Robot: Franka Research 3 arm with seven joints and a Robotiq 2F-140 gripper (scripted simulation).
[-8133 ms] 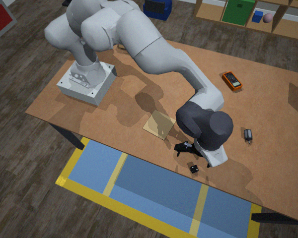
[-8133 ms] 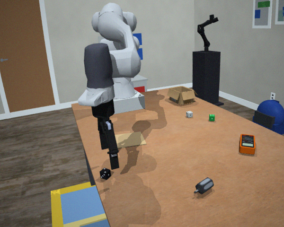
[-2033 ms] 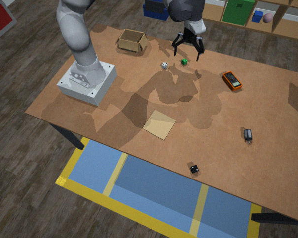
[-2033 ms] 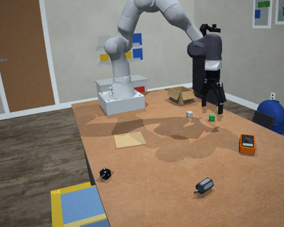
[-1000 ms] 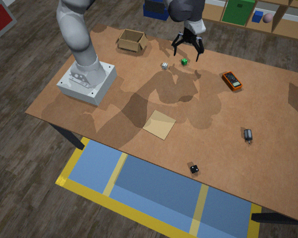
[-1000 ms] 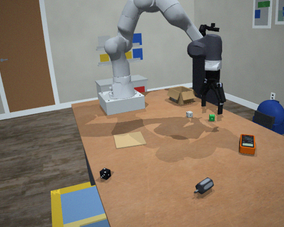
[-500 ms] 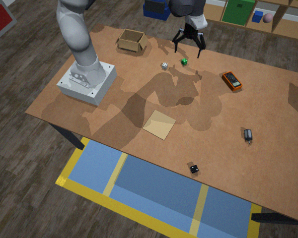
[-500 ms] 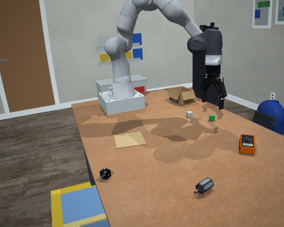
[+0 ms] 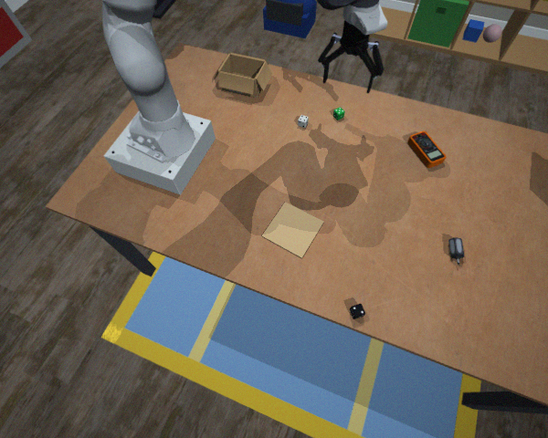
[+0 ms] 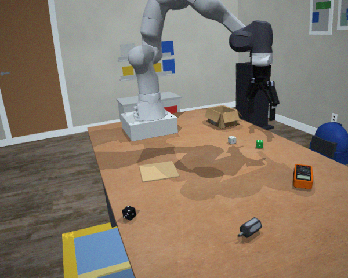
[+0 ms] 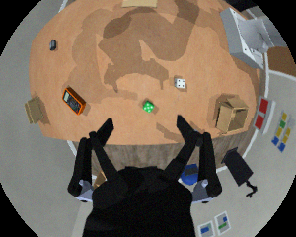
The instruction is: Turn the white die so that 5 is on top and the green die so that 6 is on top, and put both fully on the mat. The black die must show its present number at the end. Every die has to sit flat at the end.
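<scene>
Right now the white die is 15 cm below my hand, 12 cm behind it and 7 cm to the right of it. The rest, counted from my hand: orange multimeter (32 cm ahead, 14 cm below, 6 cm to the right); green die (15 cm below, 1 cm to the left, 1 cm behind); cardboard box (40 cm behind, 12 cm below, 6 cm to the left).
</scene>
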